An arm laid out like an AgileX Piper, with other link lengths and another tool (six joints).
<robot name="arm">
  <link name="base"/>
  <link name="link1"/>
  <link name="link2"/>
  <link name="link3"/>
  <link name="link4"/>
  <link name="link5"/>
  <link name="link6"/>
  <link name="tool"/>
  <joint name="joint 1" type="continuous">
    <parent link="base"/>
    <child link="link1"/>
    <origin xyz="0 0 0.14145" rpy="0 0 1.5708"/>
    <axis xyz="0 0 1"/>
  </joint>
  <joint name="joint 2" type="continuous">
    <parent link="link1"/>
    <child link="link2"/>
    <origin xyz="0 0 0" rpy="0 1.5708 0"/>
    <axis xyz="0 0 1"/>
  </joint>
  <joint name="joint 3" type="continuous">
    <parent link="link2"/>
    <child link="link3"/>
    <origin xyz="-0.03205 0.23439 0"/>
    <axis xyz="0 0 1"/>
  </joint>
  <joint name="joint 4" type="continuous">
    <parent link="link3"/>
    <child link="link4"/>
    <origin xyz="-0.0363 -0.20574 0" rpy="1.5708 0 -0.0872"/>
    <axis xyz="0 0 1"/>
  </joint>
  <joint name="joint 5" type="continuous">
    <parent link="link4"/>
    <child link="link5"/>
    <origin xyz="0 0 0" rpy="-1.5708 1.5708 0"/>
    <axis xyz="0 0 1"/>
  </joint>
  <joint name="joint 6" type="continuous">
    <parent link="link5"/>
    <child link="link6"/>
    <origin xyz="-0.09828 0 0" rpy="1.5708 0 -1.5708"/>
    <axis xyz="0 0 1"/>
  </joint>
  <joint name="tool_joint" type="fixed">
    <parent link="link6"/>
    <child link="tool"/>
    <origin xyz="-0.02 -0.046 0.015" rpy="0 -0.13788 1.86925"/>
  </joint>
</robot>
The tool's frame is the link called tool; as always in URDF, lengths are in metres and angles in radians. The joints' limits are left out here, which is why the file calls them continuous.
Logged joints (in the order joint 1, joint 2, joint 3, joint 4, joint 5, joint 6), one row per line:
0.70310 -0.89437 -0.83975 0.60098 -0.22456 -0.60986
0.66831 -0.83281 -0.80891 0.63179 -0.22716 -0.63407
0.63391 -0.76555 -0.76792 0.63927 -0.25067 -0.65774
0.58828 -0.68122 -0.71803 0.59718 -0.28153 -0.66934
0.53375 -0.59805 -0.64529 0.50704 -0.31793 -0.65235
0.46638 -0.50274 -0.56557 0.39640 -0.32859 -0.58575
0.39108 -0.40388 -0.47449 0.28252 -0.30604 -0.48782
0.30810 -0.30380 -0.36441 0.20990 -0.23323 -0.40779
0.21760 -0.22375 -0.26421 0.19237 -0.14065 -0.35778
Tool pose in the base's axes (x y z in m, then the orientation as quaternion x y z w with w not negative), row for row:
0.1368 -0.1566 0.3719 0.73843 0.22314 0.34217 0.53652
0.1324 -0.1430 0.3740 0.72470 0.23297 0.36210 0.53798
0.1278 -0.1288 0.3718 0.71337 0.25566 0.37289 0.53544
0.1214 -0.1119 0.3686 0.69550 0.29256 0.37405 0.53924
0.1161 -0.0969 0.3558 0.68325 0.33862 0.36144 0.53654
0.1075 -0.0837 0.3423 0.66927 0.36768 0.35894 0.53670
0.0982 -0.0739 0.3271 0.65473 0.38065 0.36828 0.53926
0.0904 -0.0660 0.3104 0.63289 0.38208 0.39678 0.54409
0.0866 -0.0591 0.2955 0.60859 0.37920 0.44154 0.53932
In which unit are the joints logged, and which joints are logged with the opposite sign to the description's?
The joints are logged in radians. Opposite sign: joint 1, joint 2, joint 5.
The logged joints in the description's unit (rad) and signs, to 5 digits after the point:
-0.70310 0.89437 -0.83975 0.60098 0.22456 -0.60986
-0.66831 0.83281 -0.80891 0.63179 0.22716 -0.63407
-0.63391 0.76555 -0.76792 0.63927 0.25067 -0.65774
-0.58828 0.68122 -0.71803 0.59718 0.28153 -0.66934
-0.53375 0.59805 -0.64529 0.50704 0.31793 -0.65235
-0.46638 0.50274 -0.56557 0.39640 0.32859 -0.58575
-0.39108 0.40388 -0.47449 0.28252 0.30604 -0.48782
-0.30810 0.30380 -0.36441 0.20990 0.23323 -0.40779
-0.21760 0.22375 -0.26421 0.19237 0.14065 -0.35778

